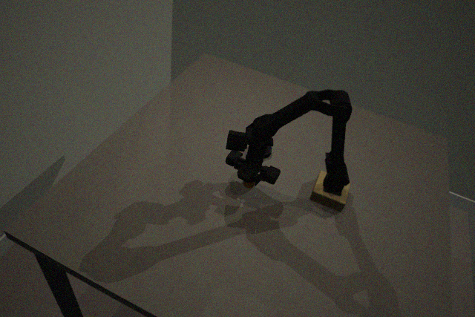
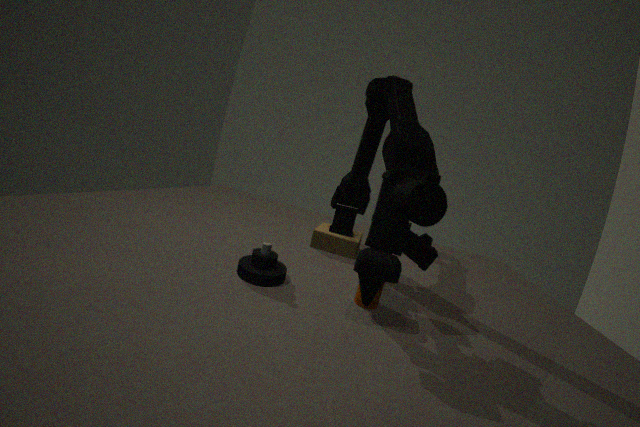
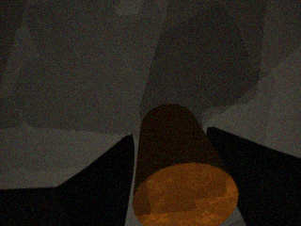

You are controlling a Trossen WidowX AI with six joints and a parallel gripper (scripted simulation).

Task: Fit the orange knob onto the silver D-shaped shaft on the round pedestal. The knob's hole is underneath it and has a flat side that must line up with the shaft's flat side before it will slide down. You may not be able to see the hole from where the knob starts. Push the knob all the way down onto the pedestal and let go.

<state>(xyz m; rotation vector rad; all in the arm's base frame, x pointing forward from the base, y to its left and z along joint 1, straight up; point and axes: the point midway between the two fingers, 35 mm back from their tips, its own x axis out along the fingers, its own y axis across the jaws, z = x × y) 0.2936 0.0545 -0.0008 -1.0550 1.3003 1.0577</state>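
My gripper tip is now 3 cm below the orange knob. Round my gripper tip: round black pedestal: 19 cm to the right, 2 cm above, 1 cm behind.
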